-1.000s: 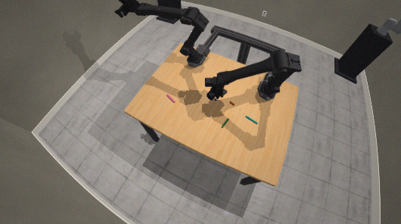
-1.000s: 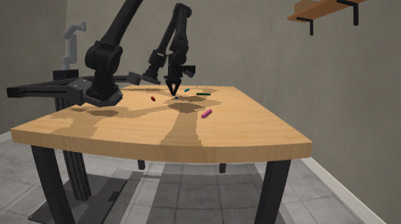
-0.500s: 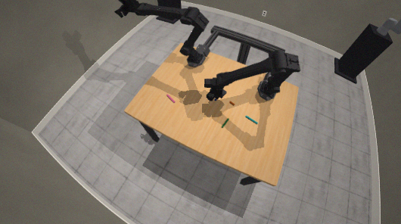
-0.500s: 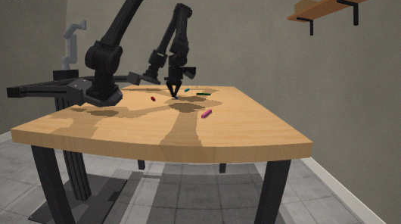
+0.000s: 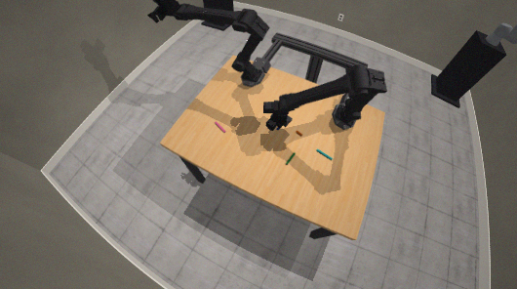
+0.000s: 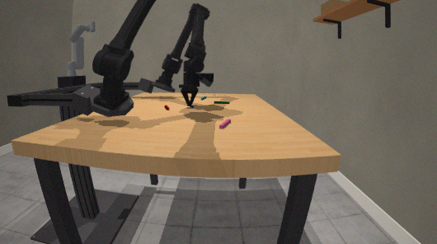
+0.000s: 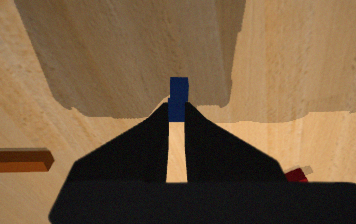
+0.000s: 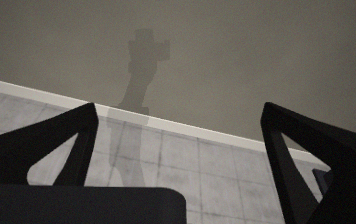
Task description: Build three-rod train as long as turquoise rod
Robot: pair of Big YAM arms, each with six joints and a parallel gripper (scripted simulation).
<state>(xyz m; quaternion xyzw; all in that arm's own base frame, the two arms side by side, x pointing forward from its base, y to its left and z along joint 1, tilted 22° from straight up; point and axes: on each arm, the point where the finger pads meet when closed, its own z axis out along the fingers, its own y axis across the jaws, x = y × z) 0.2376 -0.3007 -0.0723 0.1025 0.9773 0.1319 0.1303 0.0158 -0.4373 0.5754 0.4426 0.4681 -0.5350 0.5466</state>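
My left hand is 140 mm to the right of the green rod, 140 mm short of it and 10 mm above it. Round my left hand: red rod (90 mm behind, 50 mm to the right, 10 mm below); then turquoise rod (290 mm to the left, 30 mm ahead, 10 mm below); then orange rod (110 mm to the left, 20 mm behind, 10 mm below).
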